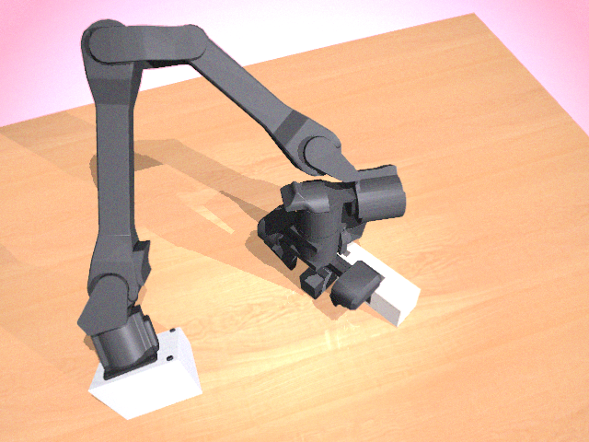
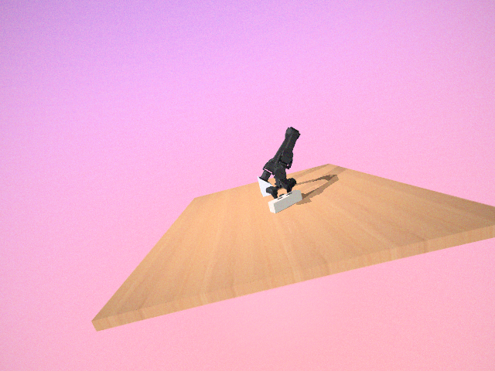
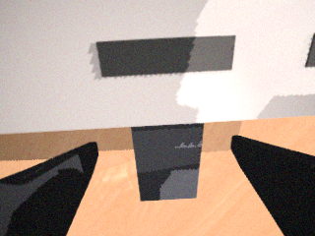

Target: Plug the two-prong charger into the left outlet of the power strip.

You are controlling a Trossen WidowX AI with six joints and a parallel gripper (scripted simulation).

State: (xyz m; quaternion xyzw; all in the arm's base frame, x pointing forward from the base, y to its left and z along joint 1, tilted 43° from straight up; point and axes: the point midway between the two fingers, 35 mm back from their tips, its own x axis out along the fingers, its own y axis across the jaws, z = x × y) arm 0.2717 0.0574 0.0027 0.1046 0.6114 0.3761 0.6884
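The grey charger is 20 mm ahead of my gripper tip, 10 mm to the left of it and 10 mm above it.
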